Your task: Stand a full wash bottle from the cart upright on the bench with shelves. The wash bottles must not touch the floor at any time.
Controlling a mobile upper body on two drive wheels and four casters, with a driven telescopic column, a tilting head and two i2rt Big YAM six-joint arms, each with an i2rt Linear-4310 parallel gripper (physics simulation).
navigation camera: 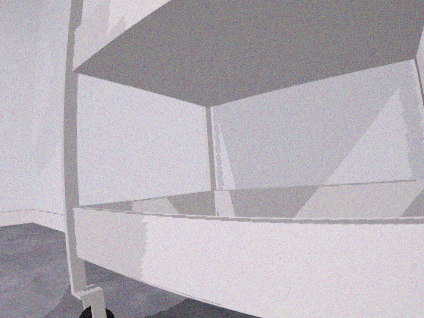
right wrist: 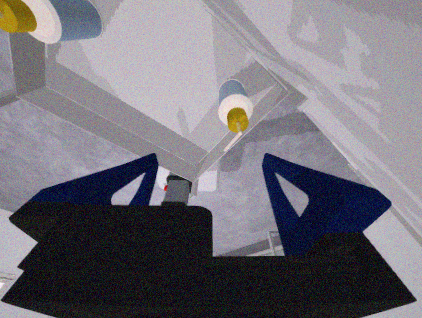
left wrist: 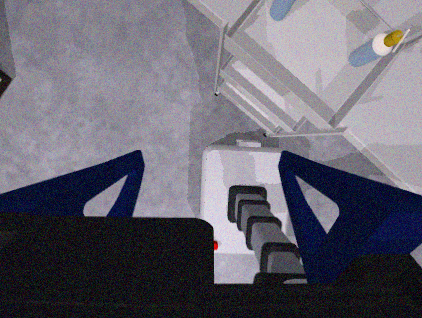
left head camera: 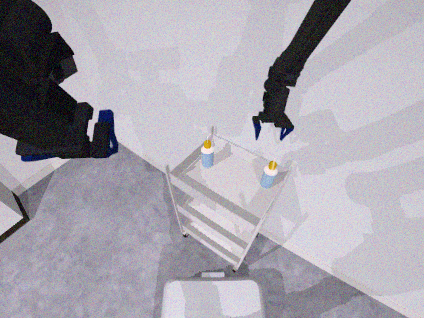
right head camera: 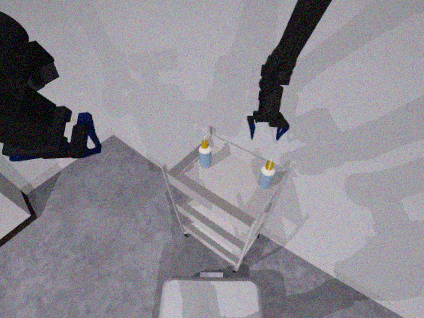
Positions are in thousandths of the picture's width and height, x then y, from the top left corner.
My left gripper shows in the left wrist view (501, 498), in the left head camera view (216, 473) and in the right head camera view (183, 473); in the navigation camera view it is out of frame, in the right wrist view it is out of frame. My right gripper shows in the right wrist view (499, 502), in the left head camera view (633, 439) and in the right head camera view (624, 439); in the navigation camera view it is out of frame, in the left wrist view it is out of frame.
